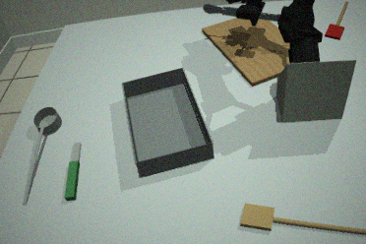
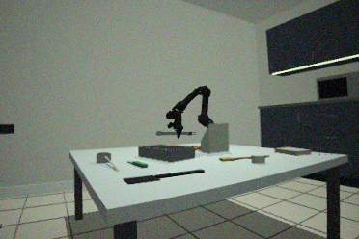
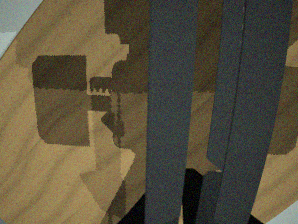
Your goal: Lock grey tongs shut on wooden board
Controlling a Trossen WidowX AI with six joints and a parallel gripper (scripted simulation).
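My gripper tip is 7 cm above the wooden board. The rest, counted from my gripper tip: roasting tin 31 cm to the left, 31 cm ahead, 5 cm below; then green-handled tool 56 cm ahead, 42 cm to the left, 7 cm below; then red scraper 34 cm behind, 7 cm to the right, 7 cm below.
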